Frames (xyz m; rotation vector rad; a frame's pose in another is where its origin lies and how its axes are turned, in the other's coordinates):
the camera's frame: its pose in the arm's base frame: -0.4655 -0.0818 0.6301 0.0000 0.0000 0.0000
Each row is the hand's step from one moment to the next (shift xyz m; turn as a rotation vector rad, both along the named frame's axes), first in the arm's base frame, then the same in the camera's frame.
Working: the arm's base frame: its pose in the camera's frame: 0.4655 0.0818 -0.6301 0.0000 0.0000 0.0000

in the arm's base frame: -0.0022 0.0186 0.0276 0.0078 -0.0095 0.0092
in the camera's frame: -0.0022 0.0186 0.0276 0.0078 -0.0095 0.0092
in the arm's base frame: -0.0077 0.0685 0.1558 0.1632 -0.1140 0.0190
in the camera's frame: -0.0077 0.0685 0.1558 0.1632 -0.1140 0.0190
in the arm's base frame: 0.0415 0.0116 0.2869 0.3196 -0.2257 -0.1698
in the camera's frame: 0.0415 0.0116 0.2869 0.3196 -0.2257 -0.1698
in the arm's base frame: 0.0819 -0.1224 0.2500 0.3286 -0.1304 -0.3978
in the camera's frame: 0.0819 -0.1224 0.2500 0.3286 -0.1304 -0.3978
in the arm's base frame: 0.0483 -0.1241 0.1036 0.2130 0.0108 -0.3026
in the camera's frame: 0.0483 -0.1241 0.1036 0.2130 0.0108 -0.3026
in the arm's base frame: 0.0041 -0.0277 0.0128 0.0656 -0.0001 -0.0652
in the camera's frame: 0.0041 -0.0277 0.0128 0.0656 -0.0001 -0.0652
